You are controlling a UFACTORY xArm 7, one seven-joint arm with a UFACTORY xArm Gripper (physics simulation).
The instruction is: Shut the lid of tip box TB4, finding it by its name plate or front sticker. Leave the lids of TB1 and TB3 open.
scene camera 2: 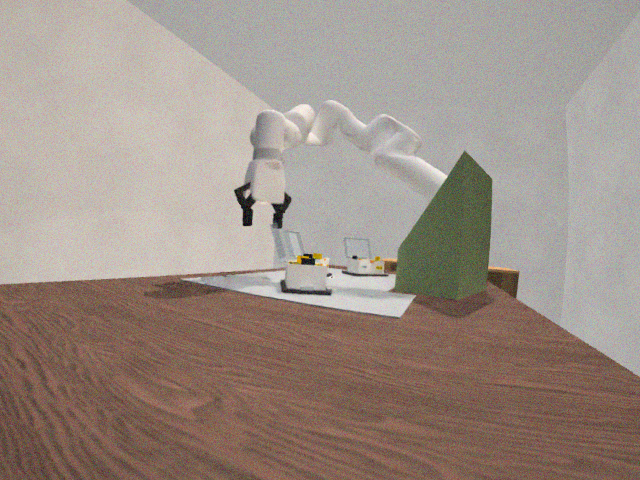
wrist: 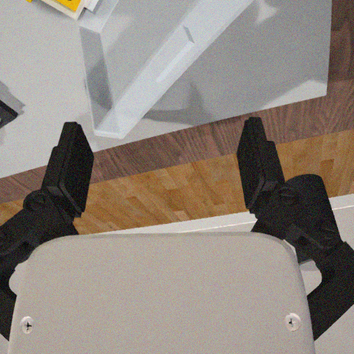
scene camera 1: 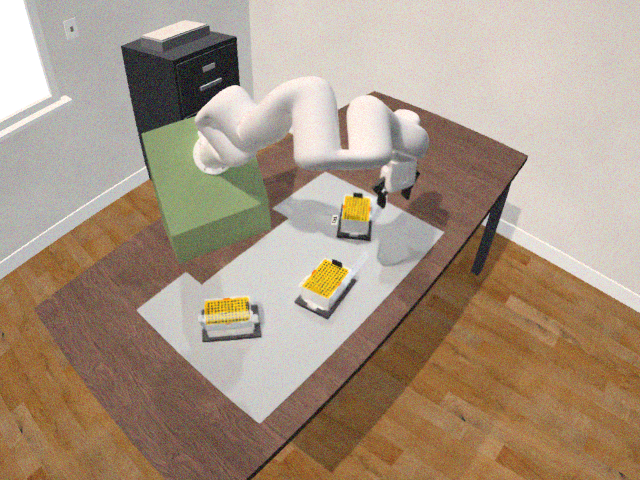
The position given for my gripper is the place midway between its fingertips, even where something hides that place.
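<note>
My gripper shows at [scene camera 2: 262, 227], [wrist: 163, 136] and [scene camera 1: 393, 201]. There's a clear lid [scene camera 1: 232, 320], and also a clear lid [wrist: 129, 61]. And you'd see a grey mat too, at [scene camera 1: 258, 374], [scene camera 2: 367, 295] and [wrist: 259, 61].
</note>
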